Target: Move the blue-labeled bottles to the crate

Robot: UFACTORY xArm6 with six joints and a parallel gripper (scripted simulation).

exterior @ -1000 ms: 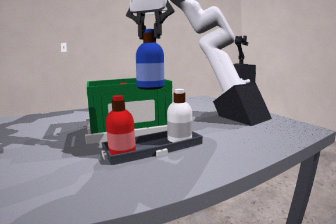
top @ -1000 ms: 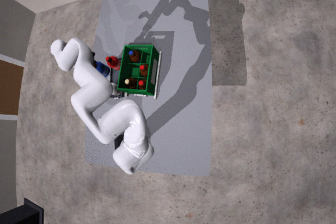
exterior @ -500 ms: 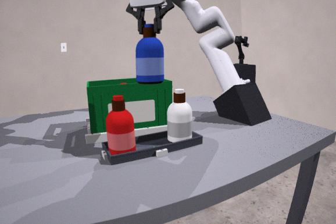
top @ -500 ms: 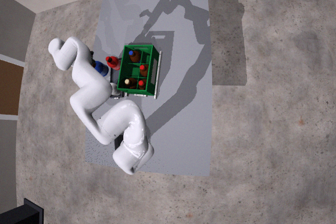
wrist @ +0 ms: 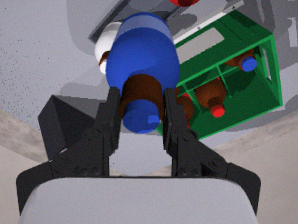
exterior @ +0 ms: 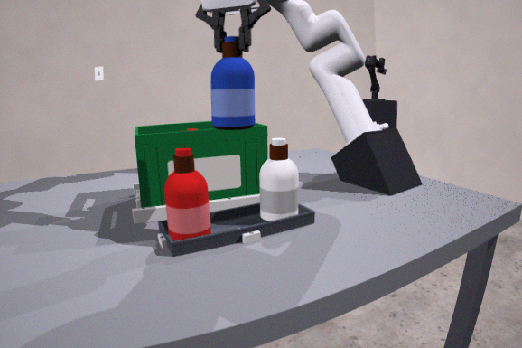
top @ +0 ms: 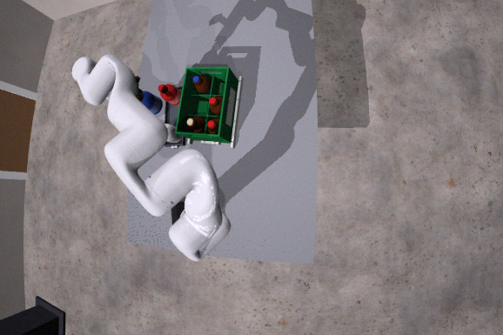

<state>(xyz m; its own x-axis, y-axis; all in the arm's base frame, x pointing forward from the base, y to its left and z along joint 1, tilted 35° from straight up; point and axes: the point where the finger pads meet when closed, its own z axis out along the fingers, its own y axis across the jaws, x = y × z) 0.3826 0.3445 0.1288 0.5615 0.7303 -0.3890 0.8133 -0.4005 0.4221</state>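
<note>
Right now my hand is 70 mm above the blue-labeled bottle. From my hand the other things lie so: red bottle (250 mm below, 90 mm ahead, 20 mm to the left); white bottle (250 mm below, 90 mm behind, 20 mm to the right); green crate (250 mm below, 190 mm to the right, 40 mm ahead).
</note>
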